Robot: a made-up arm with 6 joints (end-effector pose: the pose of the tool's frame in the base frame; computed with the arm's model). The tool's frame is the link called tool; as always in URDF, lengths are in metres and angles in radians.
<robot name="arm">
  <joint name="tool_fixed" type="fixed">
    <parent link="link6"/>
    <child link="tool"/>
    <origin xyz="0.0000 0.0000 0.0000" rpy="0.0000 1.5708 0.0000"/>
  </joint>
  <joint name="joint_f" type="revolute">
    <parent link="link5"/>
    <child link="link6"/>
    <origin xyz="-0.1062 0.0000 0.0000" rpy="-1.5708 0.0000 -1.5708"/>
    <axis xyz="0 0 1"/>
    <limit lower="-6.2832" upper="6.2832" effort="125" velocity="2"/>
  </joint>
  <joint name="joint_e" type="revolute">
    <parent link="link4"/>
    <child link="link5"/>
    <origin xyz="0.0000 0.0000 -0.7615" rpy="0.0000 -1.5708 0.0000"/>
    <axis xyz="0 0 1"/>
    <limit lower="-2.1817" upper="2.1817" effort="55" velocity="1.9"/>
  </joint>
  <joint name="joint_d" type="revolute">
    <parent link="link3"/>
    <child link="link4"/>
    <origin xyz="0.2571 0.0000 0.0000" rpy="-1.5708 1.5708 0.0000"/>
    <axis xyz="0 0 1"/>
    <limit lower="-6.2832" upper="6.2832" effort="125" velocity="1.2"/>
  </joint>
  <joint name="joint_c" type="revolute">
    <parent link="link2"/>
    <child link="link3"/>
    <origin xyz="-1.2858 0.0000 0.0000" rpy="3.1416 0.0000 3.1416"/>
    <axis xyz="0 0 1"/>
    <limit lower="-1.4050" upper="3.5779" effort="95" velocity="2.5"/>
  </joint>
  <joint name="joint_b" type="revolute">
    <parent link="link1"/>
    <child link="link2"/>
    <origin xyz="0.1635 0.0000 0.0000" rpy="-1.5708 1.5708 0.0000"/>
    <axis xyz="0 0 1"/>
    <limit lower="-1.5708" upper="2.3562" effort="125" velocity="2.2"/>
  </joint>
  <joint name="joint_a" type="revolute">
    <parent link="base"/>
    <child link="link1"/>
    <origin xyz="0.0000 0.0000 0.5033"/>
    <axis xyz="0 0 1"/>
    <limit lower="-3.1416" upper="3.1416" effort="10" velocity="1.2"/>
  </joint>
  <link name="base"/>
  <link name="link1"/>
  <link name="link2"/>
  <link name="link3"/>
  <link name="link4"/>
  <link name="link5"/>
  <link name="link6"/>
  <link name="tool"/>
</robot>
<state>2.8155 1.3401 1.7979 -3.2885 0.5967 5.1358</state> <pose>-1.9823 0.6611 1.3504 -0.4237 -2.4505 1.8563</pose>
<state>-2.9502 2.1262 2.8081 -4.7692 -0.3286 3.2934</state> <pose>-1.7388 -0.3021 0.5667 -0.7860 -1.9882 -1.8264</pose>
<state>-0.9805 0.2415 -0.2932 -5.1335 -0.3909 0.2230</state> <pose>0.7115 -1.1282 1.5207 -0.8563 1.4074 -0.5740</pose>
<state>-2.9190 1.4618 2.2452 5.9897 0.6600 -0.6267</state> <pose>-1.7746 -0.3824 1.4661 -1.5381 -1.1629 -1.6982</pose>
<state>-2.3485 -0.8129 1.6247 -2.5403 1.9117 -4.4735</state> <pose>0.9677 1.0634 1.7240 -0.1334 -2.1781 -1.6394</pose>
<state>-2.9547 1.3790 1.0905 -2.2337 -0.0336 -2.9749</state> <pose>-2.2902 -0.4359 0.7501 0.1725 1.4678 -2.4049</pose>
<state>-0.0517 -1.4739 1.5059 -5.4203 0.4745 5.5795</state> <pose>-2.0030 0.1405 0.4807 0.5854 2.8986 0.1825</pose>
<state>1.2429 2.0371 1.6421 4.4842 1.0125 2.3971</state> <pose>0.7780 2.0147 -0.1710 -1.0730 0.2812 0.3307</pose>
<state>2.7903 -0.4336 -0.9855 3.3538 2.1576 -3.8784</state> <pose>-0.2857 0.1245 1.4470 -2.1320 0.3988 0.3662</pose>
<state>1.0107 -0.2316 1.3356 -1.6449 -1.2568 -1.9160</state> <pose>-0.2943 -0.2797 2.5500 0.8798 2.3801 1.8104</pose>
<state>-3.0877 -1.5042 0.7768 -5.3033 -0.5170 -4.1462</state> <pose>1.8439 0.1431 1.0877 -0.1368 -1.1355 0.4727</pose>
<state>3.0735 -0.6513 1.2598 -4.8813 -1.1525 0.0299</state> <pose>1.1154 0.0198 2.2040 0.6123 -0.1014 1.5469</pose>
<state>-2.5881 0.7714 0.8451 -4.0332 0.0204 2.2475</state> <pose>-1.6209 -1.0036 1.7441 0.5600 -2.1039 -1.6653</pose>
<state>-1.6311 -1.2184 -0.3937 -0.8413 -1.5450 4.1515</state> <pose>0.1189 0.6554 1.6348 2.6831 -0.7743 -0.7907</pose>
